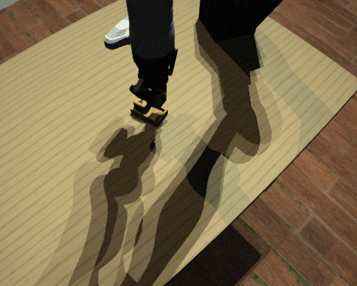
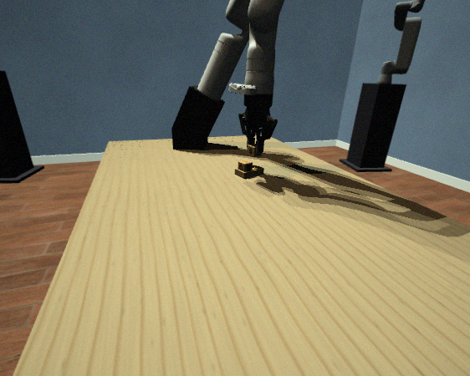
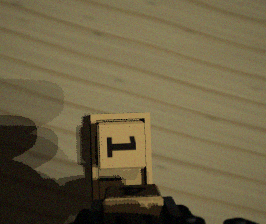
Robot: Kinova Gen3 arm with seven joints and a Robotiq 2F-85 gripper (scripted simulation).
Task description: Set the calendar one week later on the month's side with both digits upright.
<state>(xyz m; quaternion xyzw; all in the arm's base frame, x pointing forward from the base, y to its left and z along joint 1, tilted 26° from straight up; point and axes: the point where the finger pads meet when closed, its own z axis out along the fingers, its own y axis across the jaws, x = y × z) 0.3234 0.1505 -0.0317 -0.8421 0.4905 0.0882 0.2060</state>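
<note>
Right now the wooden tray is 70 mm below my hand, 20 mm to the right of it and 10 mm ahead of it. From my hand the other things lie so: cube: 10 mm below.
</note>
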